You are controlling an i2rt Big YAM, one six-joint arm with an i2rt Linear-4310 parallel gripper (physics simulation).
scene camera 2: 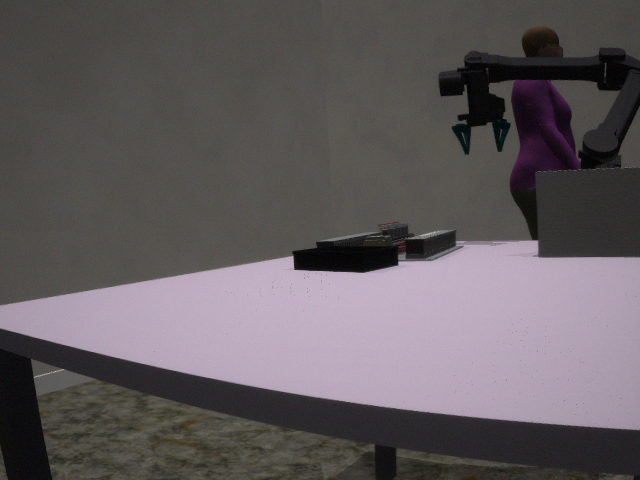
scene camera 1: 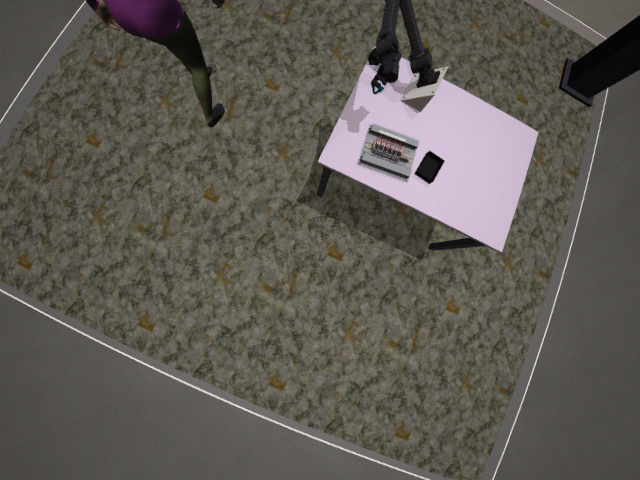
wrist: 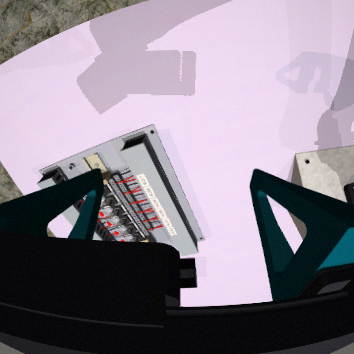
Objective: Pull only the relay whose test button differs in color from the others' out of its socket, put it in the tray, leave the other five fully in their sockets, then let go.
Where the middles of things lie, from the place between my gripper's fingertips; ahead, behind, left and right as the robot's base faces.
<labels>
Right now my hand is 17 cm short of the relay panel (wrist: 109, 153), 21 cm to the right of it and 23 cm above it.
</labels>
